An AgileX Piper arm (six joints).
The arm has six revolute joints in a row. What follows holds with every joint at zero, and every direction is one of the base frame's.
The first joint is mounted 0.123 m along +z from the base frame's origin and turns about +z.
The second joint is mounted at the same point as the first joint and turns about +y.
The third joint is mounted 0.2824 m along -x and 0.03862 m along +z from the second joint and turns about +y.
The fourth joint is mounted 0.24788 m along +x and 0.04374 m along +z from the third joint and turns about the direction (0.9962, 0, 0.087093).
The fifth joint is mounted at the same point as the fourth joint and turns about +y.
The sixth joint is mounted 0.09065 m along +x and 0.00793 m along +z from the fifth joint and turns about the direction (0.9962, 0, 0.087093).
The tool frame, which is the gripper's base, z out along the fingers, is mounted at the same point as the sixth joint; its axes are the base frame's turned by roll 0, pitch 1.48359 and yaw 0 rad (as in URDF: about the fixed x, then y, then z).
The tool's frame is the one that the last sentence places.
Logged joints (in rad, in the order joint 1, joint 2, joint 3, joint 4, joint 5, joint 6), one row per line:
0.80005, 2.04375, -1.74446, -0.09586, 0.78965, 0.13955
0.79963, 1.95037, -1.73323, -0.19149, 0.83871, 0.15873
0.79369, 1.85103, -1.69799, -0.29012, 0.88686, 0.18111
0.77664, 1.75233, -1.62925, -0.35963, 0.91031, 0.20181
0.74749, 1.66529, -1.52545, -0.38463, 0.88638, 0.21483
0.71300, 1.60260, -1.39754, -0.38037, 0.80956, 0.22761
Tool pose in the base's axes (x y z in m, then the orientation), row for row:
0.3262, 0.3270, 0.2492, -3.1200, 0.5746, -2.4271
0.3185, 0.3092, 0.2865, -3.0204, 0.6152, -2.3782
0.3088, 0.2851, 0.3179, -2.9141, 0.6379, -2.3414
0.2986, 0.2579, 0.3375, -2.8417, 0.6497, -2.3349
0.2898, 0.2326, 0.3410, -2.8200, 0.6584, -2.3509
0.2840, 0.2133, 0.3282, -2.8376, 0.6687, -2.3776
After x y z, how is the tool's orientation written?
As angles about the fixed x, y, z axes (roll, pitch, yaw), in radians.
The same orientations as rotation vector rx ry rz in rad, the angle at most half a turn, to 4 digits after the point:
-0.8964, 2.4251, 0.2410
-0.8946, 2.3593, 0.1565
-0.8759, 2.3101, 0.0578
-0.8408, 2.2855, -0.0165
-0.8070, 2.2814, -0.0438
-0.7806, 2.2875, -0.0305

